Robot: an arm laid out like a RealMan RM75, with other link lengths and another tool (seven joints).
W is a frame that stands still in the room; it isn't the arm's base.
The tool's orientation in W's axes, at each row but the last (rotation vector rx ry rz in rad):
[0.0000, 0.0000, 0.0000]
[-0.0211, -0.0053, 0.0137]
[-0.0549, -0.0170, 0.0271]
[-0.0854, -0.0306, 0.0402]
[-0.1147, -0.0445, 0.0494]
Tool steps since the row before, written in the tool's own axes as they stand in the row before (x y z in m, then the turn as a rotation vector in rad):
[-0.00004, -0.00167, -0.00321, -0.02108, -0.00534, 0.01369]
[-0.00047, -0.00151, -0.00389, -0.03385, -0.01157, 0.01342]
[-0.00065, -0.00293, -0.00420, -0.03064, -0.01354, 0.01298]
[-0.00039, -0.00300, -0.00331, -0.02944, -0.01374, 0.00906]
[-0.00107, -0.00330, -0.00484, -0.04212, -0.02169, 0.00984]
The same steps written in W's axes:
[-0.00004, -0.00167, -0.00321, -0.02108, -0.00534, 0.01369]
[-0.00043, -0.00160, -0.00386, -0.03376, -0.01175, 0.01349]
[-0.00050, -0.00317, -0.00404, -0.03049, -0.01365, 0.01321]
[-0.00017, -0.00328, -0.00305, -0.02916, -0.01413, 0.00935]
[-0.00069, -0.00388, -0.00447, -0.04148, -0.02259, 0.01052]

